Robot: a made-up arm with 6 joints. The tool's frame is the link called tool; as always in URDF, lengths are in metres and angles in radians. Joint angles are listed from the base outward.
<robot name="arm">
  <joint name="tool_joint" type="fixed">
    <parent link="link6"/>
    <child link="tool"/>
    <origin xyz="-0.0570 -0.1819 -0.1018" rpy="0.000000 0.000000 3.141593"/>
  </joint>
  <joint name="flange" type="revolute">
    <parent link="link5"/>
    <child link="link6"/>
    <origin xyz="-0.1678 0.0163 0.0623" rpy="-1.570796 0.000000 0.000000"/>
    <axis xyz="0 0 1"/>
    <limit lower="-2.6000" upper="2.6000"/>
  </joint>
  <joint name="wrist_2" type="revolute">
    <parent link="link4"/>
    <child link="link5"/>
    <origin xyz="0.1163 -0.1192 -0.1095" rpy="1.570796 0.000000 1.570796"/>
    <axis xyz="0 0 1"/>
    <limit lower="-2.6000" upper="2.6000"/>
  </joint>
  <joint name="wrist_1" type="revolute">
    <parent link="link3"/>
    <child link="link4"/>
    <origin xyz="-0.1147 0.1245 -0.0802" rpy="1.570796 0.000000 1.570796"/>
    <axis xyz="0 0 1"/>
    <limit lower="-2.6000" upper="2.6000"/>
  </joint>
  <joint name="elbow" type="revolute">
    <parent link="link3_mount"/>
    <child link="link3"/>
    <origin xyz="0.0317 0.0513 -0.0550" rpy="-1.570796 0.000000 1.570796"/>
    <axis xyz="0 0 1"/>
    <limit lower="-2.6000" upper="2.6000"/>
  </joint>
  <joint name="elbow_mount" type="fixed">
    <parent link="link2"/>
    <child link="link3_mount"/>
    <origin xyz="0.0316 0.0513 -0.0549"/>
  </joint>
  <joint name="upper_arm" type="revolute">
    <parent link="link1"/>
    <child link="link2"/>
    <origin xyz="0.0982 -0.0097 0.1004" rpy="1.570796 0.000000 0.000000"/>
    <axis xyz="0 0 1"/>
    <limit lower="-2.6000" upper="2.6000"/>
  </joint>
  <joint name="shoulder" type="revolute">
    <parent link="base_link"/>
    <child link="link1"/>
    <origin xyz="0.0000 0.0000 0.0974"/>
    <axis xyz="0 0 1"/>
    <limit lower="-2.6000" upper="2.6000"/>
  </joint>
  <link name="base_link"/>
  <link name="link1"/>
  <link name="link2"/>
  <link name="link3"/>
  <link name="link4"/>
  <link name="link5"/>
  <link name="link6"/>
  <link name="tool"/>
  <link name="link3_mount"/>
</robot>
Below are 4 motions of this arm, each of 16 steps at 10 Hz.
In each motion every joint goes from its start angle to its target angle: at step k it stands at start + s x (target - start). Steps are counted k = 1, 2, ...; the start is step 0. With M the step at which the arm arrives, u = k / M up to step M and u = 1 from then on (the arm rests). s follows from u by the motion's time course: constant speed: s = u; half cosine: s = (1 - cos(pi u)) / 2; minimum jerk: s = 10 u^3 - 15 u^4 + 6 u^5.
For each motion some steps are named. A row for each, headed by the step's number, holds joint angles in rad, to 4 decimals.
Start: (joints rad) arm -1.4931 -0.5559 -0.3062 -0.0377 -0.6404 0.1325
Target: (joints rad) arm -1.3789 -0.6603 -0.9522 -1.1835 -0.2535 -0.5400
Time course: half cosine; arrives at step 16
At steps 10, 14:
10: -1.4141 -0.6281 -0.7528 -0.8298 -0.3729 -0.3324
14: -1.3832 -0.6563 -0.9276 -1.1399 -0.2682 -0.5144

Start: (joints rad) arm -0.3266 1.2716 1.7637 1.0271 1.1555 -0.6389
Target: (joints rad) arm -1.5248 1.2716 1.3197 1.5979 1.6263 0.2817
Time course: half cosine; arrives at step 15
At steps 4, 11, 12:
4: -0.5248 1.2716 1.6902 1.1215 1.2334 -0.4866
11: -1.3266 1.2716 1.3932 1.5035 1.5484 0.1294
12: -1.4104 1.2716 1.3621 1.5434 1.5813 0.1938

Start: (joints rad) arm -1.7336 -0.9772 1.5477 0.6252 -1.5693 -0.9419
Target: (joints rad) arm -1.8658 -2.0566 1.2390 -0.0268 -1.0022 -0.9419
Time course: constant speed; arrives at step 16
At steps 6, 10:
6: -1.7832 -1.3820 1.4319 0.3807 -1.3566 -0.9419
10: -1.8162 -1.6518 1.3548 0.2177 -1.2149 -0.9419

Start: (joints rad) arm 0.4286 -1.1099 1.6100 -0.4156 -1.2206 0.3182
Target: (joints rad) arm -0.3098 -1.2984 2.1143 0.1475 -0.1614 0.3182
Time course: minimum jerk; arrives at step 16
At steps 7, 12, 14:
7: 0.1450 -1.1823 1.8037 -0.1994 -0.8138 0.3182
12: -0.2334 -1.2789 2.0621 0.0892 -0.2710 0.3182
14: -0.2979 -1.2954 2.1062 0.1385 -0.1784 0.3182

